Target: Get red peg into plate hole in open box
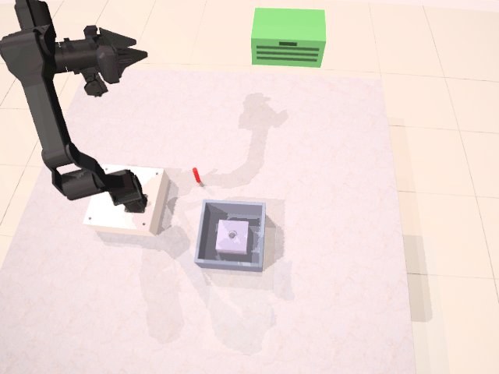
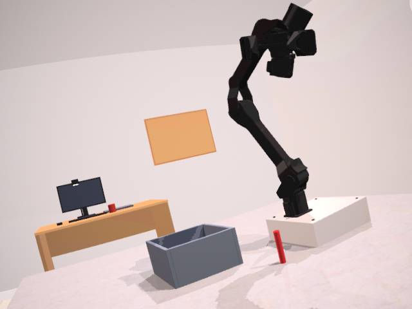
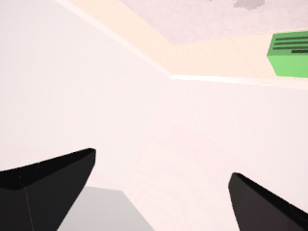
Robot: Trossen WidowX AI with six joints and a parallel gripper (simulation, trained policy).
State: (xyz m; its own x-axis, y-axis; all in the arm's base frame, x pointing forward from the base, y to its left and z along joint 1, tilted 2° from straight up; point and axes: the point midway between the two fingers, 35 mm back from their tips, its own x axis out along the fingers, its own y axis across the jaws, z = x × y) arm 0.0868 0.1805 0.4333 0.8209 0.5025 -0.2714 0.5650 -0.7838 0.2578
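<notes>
The red peg lies 40 mm ahead of my gripper tip, 80 mm to the right of it and 440 mm below it. Also, from my gripper tip: grey box (180 mm ahead, 290 mm to the right, 460 mm below); pale plate (180 mm ahead, 290 mm to the right, 440 mm below).
</notes>
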